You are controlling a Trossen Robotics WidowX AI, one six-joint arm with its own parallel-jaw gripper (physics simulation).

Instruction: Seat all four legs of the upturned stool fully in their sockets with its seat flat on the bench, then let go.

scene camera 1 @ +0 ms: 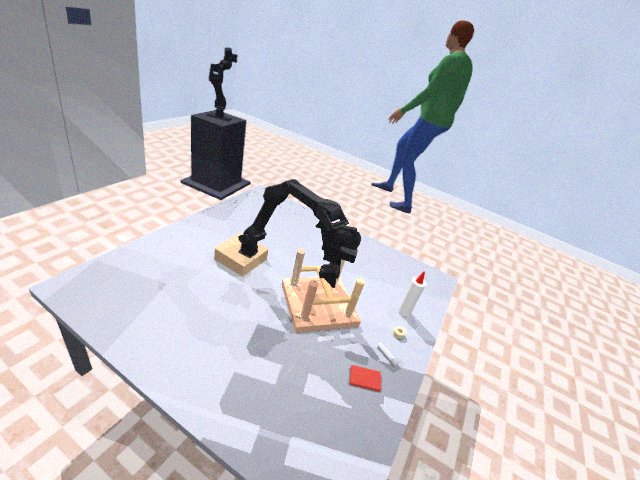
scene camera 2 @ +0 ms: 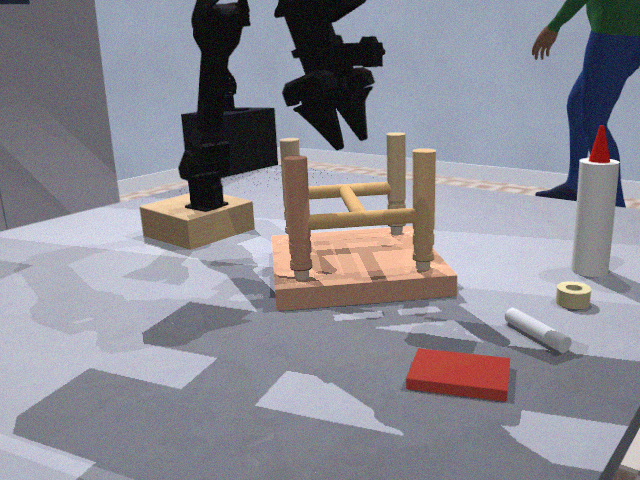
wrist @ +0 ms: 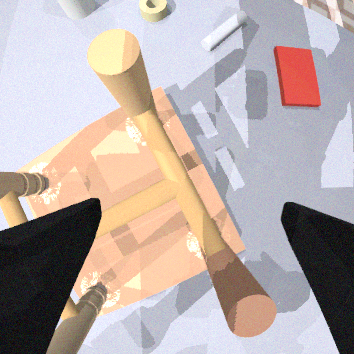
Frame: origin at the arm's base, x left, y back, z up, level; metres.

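Seen in the pictures: gripper, fingertip midpoint: (scene camera 1: 335, 279) (scene camera 2: 352, 144) (wrist: 193, 209); arm's base, link origin: (scene camera 1: 248, 251) (scene camera 2: 206, 205).
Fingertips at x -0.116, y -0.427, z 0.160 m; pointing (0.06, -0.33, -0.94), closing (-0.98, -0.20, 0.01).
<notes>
Pixels of each thing's middle, then the offset from my fingertips to it. "pt": a spot on its surface instead.
- front right leg, surface spot: (wrist: 120, 70) pt dz -0.014, dx +0.056, dy -0.065 m
- back right leg, surface spot: (wrist: 17, 184) pt dz -0.113, dx +0.186, dy +0.038 m
- back left leg, surface spot: (scene camera 2: 289, 147) pt dz -0.022, dx +0.070, dy +0.168 m
- white bottle with red tip, body centre: (scene camera 2: 596, 200) (scene camera 1: 413, 292) dz -0.106, dx +0.256, dy -0.278 m
- cream ring, body centre: (scene camera 2: 573, 295) (wrist: 153, 7) (scene camera 1: 399, 332) dz -0.209, dx +0.114, dy -0.284 m
- white cylinder, body centre: (scene camera 2: 536, 329) (wrist: 224, 29) (scene camera 1: 387, 354) dz -0.210, dx -0.012, dy -0.268 m
- red block, body centre: (scene camera 2: 459, 373) (wrist: 297, 75) (scene camera 1: 365, 378) dz -0.214, dx -0.150, dy -0.225 m
The upturned stool's pinkish seat (scene camera 1: 326, 326) (scene camera 2: 367, 295) (wrist: 117, 172) lies flat on the bench. Its reddish leg (scene camera 1: 309, 300) (scene camera 2: 298, 211) (wrist: 245, 300), front right leg (scene camera 1: 355, 298) (scene camera 2: 423, 206) (wrist: 120, 70), back right leg (scene camera 2: 395, 165) (wrist: 17, 184) and back left leg (scene camera 1: 297, 267) (scene camera 2: 289, 147) stand nearly upright, joined by yellow rails. In scene camera 2, short grey pins show between seat and leg at the reddish, front right and back right legs; the back left foot is hidden. My gripper (scene camera 1: 329, 281) (scene camera 2: 351, 143) (wrist: 193, 209) is open and empty, above the stool, touching no leg.
A white bottle with red tip (scene camera 1: 412, 297) (scene camera 2: 594, 217), a cream ring (scene camera 1: 395, 335) (scene camera 2: 573, 301), a white cylinder (scene camera 1: 387, 354) (scene camera 2: 535, 328) (wrist: 225, 31) and a red block (scene camera 1: 365, 378) (scene camera 2: 457, 373) (wrist: 297, 77) are on the bench. My arm's wooden base (scene camera 1: 240, 260) (scene camera 2: 170, 225) stands left of the stool.
</notes>
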